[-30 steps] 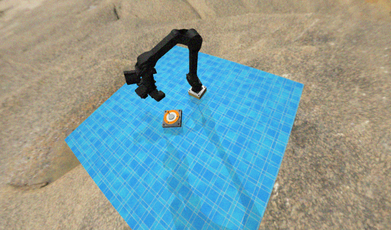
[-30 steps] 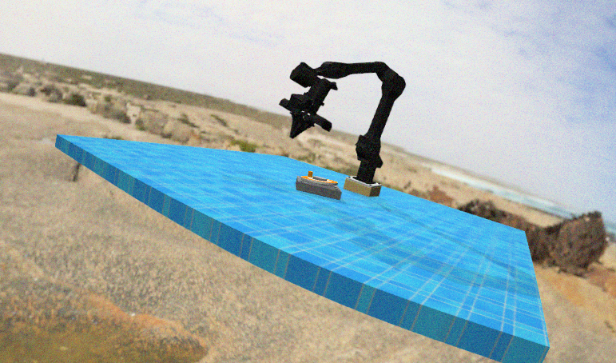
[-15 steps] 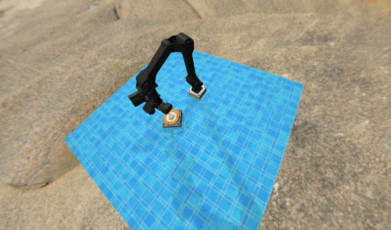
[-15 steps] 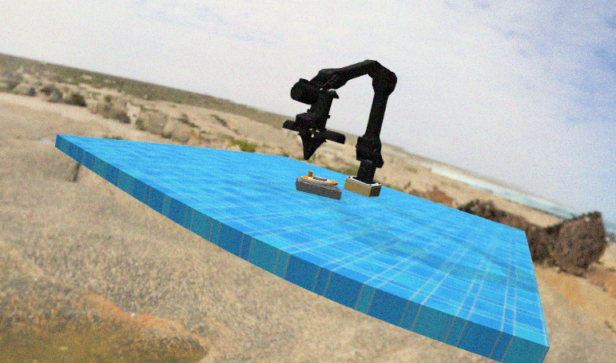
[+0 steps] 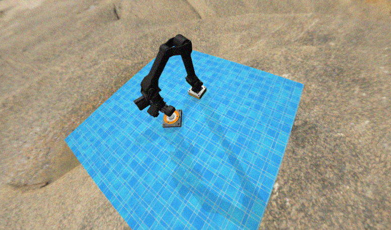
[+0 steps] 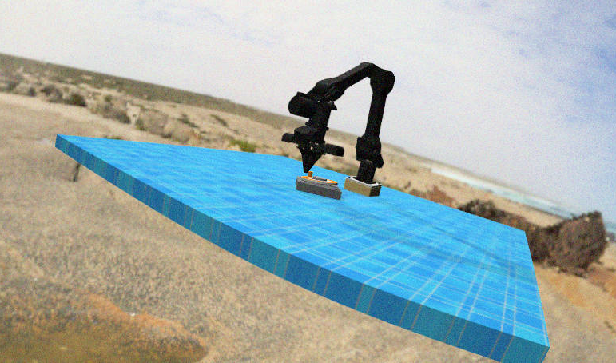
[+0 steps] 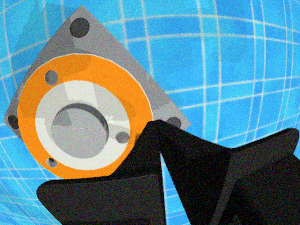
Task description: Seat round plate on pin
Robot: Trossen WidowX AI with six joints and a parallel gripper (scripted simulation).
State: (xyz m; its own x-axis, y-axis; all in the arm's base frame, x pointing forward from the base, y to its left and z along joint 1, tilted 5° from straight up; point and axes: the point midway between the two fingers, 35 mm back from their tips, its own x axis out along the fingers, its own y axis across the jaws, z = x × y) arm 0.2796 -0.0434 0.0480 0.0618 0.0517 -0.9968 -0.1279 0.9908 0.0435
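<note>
Now: gripper tip 1 cm past the plate and 3 cm to the right of it. Round my gripper tip: base (5 cm to the left, 2 cm below).
</note>
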